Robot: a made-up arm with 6 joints. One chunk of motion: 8 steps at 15 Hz.
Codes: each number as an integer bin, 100 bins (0 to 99) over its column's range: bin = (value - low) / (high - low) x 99, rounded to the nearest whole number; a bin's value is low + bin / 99 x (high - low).
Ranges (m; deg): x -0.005..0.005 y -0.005..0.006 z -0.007..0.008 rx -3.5..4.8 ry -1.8..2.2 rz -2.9..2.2
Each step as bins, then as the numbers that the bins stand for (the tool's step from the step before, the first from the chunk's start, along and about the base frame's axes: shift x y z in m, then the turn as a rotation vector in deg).
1 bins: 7 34 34 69 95 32
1 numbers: -0.00429 -0.00122 -0.00185 2.285 2.038 -1.252
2 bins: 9 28 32 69 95 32
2 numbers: -0.00409 -0.00189 -0.00215 2.285 2.038 -1.252
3 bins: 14 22 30 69 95 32
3 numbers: -0.00359 -0.00256 -0.00245 2.285 2.038 -1.252
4 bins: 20 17 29 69 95 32
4 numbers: -0.00298 -0.00311 -0.00261 2.285 2.038 -1.252
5 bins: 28 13 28 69 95 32
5 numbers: -0.00217 -0.00356 -0.00276 2.285 2.038 -1.252
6 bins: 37 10 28 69 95 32
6 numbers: -0.00126 -0.00389 -0.00276 2.285 2.038 -1.252
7 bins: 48 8 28 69 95 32
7 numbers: -0.00015 -0.00411 -0.00276 2.285 2.038 -1.252
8 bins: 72 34 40 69 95 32
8 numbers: 0.00227 -0.00122 -0.00094 2.285 2.038 -1.252
